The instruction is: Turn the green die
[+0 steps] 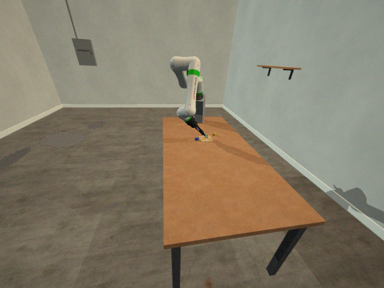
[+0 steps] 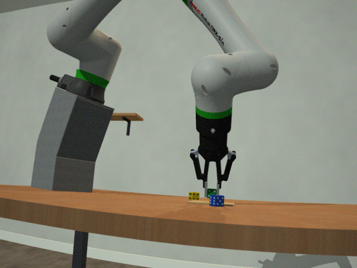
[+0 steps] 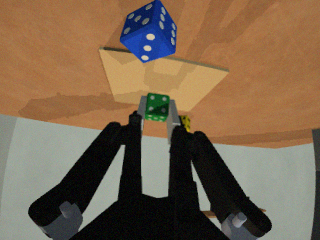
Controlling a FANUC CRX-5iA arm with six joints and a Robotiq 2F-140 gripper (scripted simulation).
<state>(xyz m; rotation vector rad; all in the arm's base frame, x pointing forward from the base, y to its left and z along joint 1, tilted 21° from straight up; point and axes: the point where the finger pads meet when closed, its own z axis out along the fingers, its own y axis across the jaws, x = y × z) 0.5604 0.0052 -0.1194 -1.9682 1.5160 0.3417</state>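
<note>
The tan mat lies 20 mm to the left of my hand and 50 mm below it. The rest, counted from my hand: blue die 30 mm ahead, 90 mm to the right, 40 mm below; then yellow die 80 mm behind, 140 mm to the left, 40 mm below; then green die 20 mm to the left, 20 mm below.
</note>
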